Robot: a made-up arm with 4 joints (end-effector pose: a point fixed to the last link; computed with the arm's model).
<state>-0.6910 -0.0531 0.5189 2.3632</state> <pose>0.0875 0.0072 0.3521 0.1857 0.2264 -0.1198 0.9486</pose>
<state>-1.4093 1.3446 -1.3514 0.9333</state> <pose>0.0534 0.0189 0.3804 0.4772 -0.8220 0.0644 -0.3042</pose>
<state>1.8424 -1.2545 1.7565 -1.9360</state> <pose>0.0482 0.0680 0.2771 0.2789 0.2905 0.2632 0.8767</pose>
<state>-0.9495 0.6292 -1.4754 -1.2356</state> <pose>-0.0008 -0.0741 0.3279 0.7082 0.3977 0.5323 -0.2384</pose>
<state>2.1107 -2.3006 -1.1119 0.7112</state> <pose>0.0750 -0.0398 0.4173 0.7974 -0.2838 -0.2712 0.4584</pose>
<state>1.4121 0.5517 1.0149 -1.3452</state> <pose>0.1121 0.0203 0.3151 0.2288 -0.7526 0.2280 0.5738</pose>
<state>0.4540 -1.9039 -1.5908 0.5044</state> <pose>0.0523 0.0731 0.2783 0.0574 0.8319 -0.2479 -0.4932</pose>
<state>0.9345 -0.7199 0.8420 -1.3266</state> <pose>0.1017 -0.0287 0.2888 0.4873 -0.4603 0.5139 0.5353</pose>
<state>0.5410 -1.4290 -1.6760 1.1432</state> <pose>-0.0060 0.0585 0.2758 0.2993 0.6432 -0.0163 -0.7046</pose>
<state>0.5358 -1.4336 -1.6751 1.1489</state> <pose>-0.0058 0.0586 0.2757 0.2986 0.6411 -0.0173 -0.7067</pose>
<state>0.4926 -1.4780 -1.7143 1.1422</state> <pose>-0.0033 0.0585 0.2703 0.3072 0.6393 -0.0496 -0.7032</pose>
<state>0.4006 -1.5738 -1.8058 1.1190</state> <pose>0.0027 0.0568 0.2582 0.3280 0.6348 -0.1216 -0.6889</pose>
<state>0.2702 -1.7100 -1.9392 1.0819</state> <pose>0.0121 0.0507 0.2413 0.3589 0.6218 -0.2233 -0.6593</pose>
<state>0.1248 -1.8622 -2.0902 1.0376</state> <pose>0.0233 0.0391 0.2246 0.3930 0.5970 -0.3327 -0.6152</pose>
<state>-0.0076 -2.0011 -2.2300 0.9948</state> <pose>0.0336 0.0246 0.2122 0.4229 0.5647 -0.4266 -0.5659</pose>
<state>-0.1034 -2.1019 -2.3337 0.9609</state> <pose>0.0410 0.0121 0.2054 0.4438 0.5357 -0.4906 -0.5248</pose>
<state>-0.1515 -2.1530 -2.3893 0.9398</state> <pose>0.0447 0.0050 0.2026 0.4551 0.5192 -0.5218 -0.5010</pose>
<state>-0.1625 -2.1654 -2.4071 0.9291</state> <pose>0.0456 0.0029 0.2020 0.4599 0.5149 -0.5299 -0.4925</pose>
